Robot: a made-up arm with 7 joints. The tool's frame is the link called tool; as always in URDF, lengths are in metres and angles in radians.
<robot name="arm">
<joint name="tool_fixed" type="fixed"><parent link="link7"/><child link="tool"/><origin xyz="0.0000 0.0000 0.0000" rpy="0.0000 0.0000 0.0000"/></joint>
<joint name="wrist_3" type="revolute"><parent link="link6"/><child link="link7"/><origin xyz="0.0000 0.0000 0.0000" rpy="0.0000 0.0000 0.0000"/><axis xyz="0 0 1"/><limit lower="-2.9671" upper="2.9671" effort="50" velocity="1.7"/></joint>
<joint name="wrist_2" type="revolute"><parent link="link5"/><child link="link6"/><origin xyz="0.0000 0.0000 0.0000" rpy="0.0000 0.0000 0.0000"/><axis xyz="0 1 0"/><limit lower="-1.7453" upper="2.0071" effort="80" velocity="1.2"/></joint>
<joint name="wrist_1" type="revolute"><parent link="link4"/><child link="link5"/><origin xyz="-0.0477 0.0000 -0.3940" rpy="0.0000 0.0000 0.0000"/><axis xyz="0 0 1"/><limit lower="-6.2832" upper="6.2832" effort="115" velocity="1.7"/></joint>
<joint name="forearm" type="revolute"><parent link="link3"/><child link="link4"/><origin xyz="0.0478 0.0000 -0.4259" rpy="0.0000 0.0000 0.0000"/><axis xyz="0 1 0"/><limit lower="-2.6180" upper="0.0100" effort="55" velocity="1.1"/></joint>
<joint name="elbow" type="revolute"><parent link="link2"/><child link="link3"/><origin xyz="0.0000 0.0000 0.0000" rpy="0.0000 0.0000 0.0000"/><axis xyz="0 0 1"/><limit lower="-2.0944" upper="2.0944" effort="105" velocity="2.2"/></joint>
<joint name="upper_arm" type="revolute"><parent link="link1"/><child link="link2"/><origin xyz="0.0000 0.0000 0.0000" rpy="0.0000 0.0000 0.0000"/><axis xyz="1 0 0"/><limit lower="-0.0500" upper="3.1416" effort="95" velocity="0.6"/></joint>
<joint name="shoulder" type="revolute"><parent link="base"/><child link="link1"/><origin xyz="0.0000 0.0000 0.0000" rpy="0.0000 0.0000 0.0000"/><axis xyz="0 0.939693 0.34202"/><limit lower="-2.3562" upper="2.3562" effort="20" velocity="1.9"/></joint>
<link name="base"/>
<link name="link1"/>
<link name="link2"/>
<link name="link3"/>
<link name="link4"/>
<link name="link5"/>
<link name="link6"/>
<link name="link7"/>
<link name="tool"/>
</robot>
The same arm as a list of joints. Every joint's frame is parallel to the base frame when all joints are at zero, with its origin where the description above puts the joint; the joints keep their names.
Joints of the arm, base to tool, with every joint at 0 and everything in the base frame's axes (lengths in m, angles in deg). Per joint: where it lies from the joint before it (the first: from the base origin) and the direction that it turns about. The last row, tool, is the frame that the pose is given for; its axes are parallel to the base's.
shoulder: offset 0 0 0 axis 0 0.9397 0.342
upper_arm: offset 0 0 0 axis +x
elbow: offset 0 0 0 axis +z
forearm: offset 0.0478 0 -0.4259 axis +y
wrist_1: offset -0.0477 0 -0.394 axis +z
wrist_2: offset 0 0 0 axis +y
wrist_3: offset 0 0 0 axis +z
tool: offset 0 0 0
Joint limits (deg, base to tool): -135..135 -2.86..180 -120..120 -150..0.57 -360..360 -100..115 -170..170

